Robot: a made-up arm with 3 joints. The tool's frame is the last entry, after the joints. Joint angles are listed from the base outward. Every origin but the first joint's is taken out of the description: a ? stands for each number. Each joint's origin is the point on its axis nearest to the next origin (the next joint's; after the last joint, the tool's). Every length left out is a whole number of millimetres.
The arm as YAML. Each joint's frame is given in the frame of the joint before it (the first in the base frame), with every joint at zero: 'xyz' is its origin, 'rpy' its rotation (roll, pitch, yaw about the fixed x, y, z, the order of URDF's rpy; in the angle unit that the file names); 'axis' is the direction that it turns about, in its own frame. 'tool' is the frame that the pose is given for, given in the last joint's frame.
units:
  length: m
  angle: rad
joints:
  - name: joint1
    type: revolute
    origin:
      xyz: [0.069, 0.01, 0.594]
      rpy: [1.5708, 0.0, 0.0]
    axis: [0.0, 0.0, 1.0]
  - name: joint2
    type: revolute
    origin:
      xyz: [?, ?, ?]
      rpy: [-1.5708, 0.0, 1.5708]
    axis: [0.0, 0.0, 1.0]
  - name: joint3
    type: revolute
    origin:
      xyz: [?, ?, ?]
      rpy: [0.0, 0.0, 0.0]
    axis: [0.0, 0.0, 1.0]
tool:
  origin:
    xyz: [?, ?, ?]
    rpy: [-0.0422, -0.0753, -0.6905]
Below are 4 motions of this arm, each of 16 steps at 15 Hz.
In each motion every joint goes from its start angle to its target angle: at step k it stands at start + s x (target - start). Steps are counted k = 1, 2, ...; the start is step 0. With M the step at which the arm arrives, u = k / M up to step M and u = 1 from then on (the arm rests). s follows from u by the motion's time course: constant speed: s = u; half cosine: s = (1 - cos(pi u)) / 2; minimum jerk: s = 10 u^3 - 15 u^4 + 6 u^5.
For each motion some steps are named. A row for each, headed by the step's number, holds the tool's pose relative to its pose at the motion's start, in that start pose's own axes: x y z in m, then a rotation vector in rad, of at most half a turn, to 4 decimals.
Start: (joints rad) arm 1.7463 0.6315 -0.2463
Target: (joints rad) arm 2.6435 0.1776 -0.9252
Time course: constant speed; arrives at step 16
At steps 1, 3, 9, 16:
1: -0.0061 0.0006 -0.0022 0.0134 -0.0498 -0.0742
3: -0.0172 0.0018 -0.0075 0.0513 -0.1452 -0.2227
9: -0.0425 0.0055 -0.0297 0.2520 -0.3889 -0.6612
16: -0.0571 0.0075 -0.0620 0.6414 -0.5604 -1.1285

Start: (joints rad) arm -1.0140 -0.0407 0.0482
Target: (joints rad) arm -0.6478 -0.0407 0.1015
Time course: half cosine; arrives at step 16
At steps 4, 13, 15, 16:
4: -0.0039 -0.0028 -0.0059 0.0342 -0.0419 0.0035
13: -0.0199 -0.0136 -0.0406 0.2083 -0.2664 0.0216
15: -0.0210 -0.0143 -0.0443 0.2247 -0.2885 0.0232
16: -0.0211 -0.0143 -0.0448 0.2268 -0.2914 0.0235

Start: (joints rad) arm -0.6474 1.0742 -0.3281
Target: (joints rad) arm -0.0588 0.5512 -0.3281
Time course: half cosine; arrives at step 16
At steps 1, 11, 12, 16:
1: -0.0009 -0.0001 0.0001 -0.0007 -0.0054 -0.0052
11: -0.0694 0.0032 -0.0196 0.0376 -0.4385 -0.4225
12: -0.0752 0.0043 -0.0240 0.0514 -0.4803 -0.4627
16: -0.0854 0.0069 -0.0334 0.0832 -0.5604 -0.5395

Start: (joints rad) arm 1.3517 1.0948 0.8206
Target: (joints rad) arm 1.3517 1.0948 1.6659
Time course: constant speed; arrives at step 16
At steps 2, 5, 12, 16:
2: -0.0019 -0.0052 -0.0001 0.0079 -0.0044 0.1053
5: -0.0038 -0.0134 -0.0003 0.0199 -0.0111 0.2632
12: -0.0030 -0.0327 -0.0012 0.0477 -0.0267 0.6316
16: 0.0006 -0.0432 -0.0019 0.0636 -0.0356 0.8422

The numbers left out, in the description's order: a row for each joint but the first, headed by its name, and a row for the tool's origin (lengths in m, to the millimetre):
joint2: -0.081 -0.023 0.0
joint3: -0.058 -0.112 0.0
tool: -0.024 0.047 0.0

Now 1 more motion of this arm.
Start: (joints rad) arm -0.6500 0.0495 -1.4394
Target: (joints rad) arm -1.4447 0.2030 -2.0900
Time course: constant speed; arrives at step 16
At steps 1, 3, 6, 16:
1: -0.0013 0.0062 0.0018 -0.0452 -0.0237 -0.0288
3: -0.0040 0.0186 0.0043 -0.1332 -0.0751 -0.0865
6: -0.0079 0.0372 0.0049 -0.2591 -0.1621 -0.1730
16: -0.0176 0.0922 -0.0155 -0.6165 -0.5334 -0.4482

